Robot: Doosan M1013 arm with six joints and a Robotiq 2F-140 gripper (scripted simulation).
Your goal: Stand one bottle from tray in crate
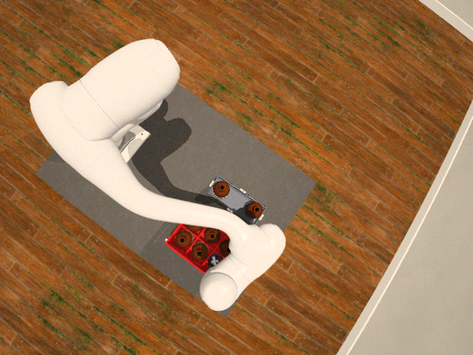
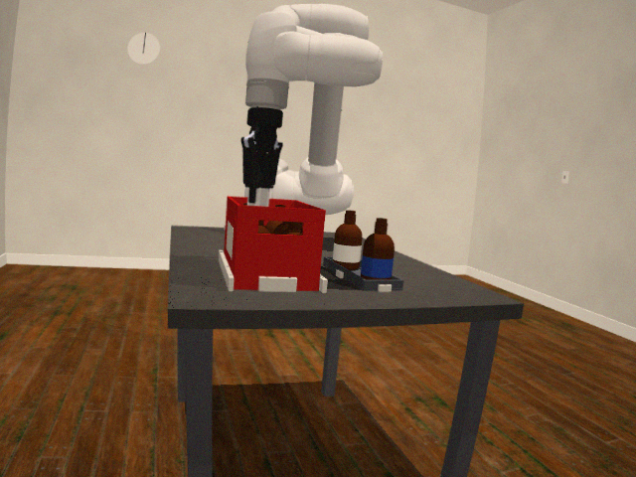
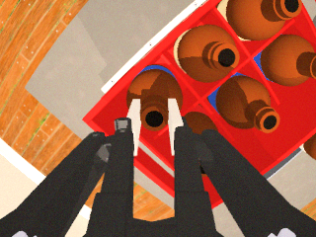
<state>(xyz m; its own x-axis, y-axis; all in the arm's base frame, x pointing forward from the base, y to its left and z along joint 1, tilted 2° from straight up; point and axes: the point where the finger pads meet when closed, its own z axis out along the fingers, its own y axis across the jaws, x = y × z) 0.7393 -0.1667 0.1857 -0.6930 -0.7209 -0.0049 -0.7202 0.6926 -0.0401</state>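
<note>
Right now my hand is 90 mm past the red crate, 90 mm above it and 50 mm to the right of it. From my hand the other things lie so: tray 290 mm to the left, 160 mm below, 80 mm behind.
</note>
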